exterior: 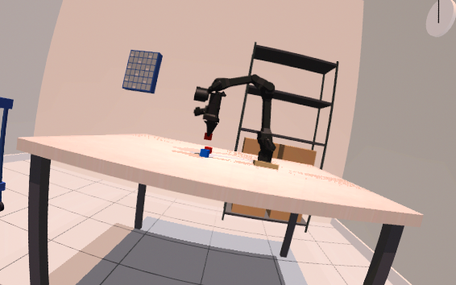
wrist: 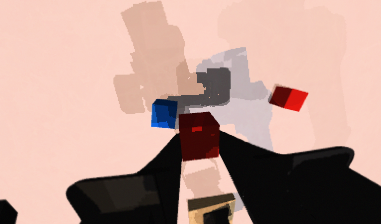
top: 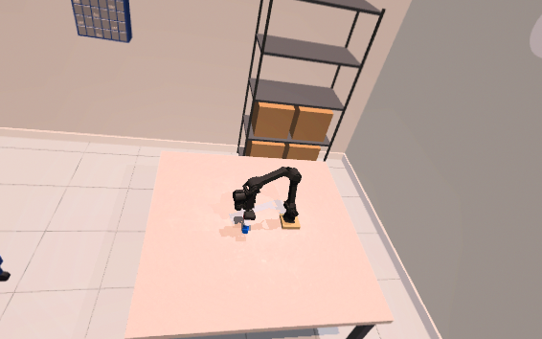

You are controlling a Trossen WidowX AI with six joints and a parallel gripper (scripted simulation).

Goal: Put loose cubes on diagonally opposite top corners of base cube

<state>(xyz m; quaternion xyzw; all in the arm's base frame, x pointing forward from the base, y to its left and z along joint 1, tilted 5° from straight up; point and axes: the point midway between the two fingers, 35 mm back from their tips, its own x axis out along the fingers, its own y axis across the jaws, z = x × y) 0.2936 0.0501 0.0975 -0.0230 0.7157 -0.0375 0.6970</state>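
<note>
My gripper tip is 4 cm to the right of the blue base cube and 8 cm above it.
</note>
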